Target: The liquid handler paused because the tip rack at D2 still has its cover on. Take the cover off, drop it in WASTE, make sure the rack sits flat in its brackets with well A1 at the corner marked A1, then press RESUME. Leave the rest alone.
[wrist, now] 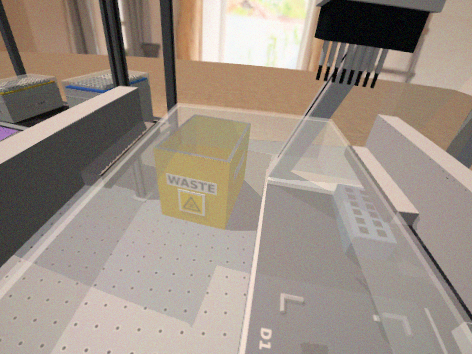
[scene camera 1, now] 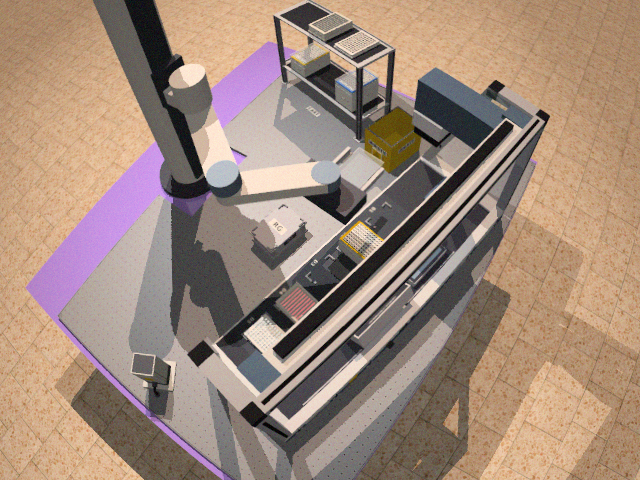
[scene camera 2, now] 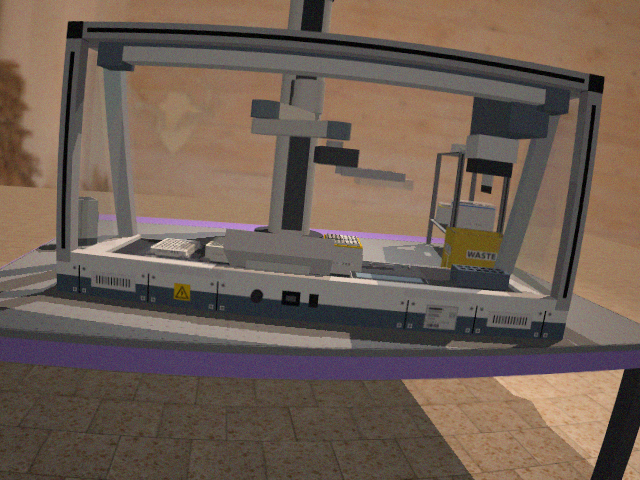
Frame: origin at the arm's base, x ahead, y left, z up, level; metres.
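Where they show: gripper, fingertip midpoint: [wrist: 254,121] [scene camera 1: 365,159]; arm's base at its link origin: [scene camera 1: 192,170].
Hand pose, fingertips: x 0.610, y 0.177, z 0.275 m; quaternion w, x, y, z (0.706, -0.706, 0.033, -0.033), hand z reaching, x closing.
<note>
Each offset is from my fingertips to the top centre of the thing. "pt": to the spot under its first point.
My gripper [scene camera 1: 360,168] [scene camera 2: 374,174] [wrist: 254,121] is shut on the clear cover @[0.003 m back, 0.037 m right, 0.003 m down] [scene camera 1: 354,166] [wrist: 150,240], held high above the bench. The yellow WASTE bin @[0.045 m back, 0.265 m left, 0.127 m down] [scene camera 1: 391,143] [scene camera 2: 473,246] [wrist: 200,200] stands ahead of the gripper and shows through the cover in the wrist view; the cover is beside it, not above it, in scene camera 2. The tip rack at D2 [scene camera 1: 362,240] [scene camera 2: 347,262] has its yellow-edged top uncovered; its seating and A1 corner cannot be made out. The handler's screen [scene camera 1: 430,262] [scene camera 2: 390,277] shows partly; RESUME is unreadable.
The handler's frame beam @[pt 0.239 m ahead, 0.309 m right, 0.248 m up] [scene camera 1: 392,242] [scene camera 2: 330,41] spans the deck. Its pipetting head [scene camera 1: 454,105] [scene camera 2: 491,149] [wrist: 372,25] hangs beyond the bin. A shelf rack @[pt 0.168 m back, 0.241 m left, 0.069 m down] [scene camera 1: 359,103] [wrist: 116,45] stands behind the bin. A blue block [scene camera 2: 478,277] [wrist: 362,217] and an RG box @[0.169 m back, 0.216 m right, 0.206 m down] [scene camera 1: 279,227] are also there.
</note>
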